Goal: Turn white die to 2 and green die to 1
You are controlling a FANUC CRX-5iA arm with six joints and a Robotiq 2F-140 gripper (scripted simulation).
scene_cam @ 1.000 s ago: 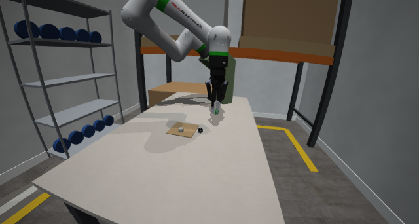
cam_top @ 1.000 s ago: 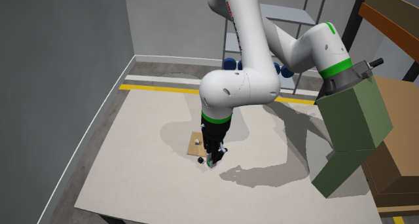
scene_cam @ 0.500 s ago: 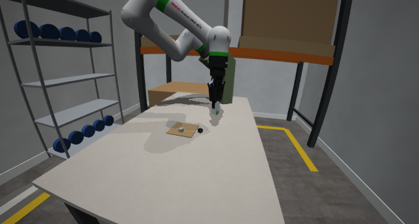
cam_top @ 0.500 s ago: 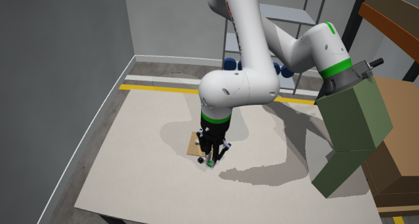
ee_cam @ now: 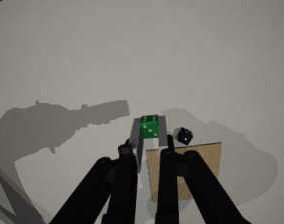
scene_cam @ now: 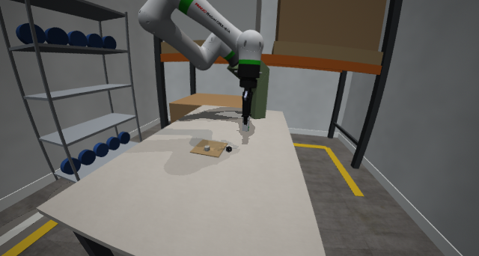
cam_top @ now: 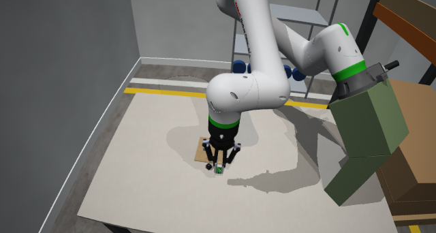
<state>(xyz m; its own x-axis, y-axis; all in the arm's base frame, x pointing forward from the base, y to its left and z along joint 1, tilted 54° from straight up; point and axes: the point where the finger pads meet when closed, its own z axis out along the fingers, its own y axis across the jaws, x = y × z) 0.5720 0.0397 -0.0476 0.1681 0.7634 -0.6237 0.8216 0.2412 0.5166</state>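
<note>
Now: the green die 3 cm below my hand. Also, from my hand: mat 2 cm ahead, 17 cm to the right, 13 cm below; then black die 4 cm ahead, 7 cm to the right, 12 cm below; then white die 5 cm ahead, 18 cm to the right, 12 cm below.
</note>
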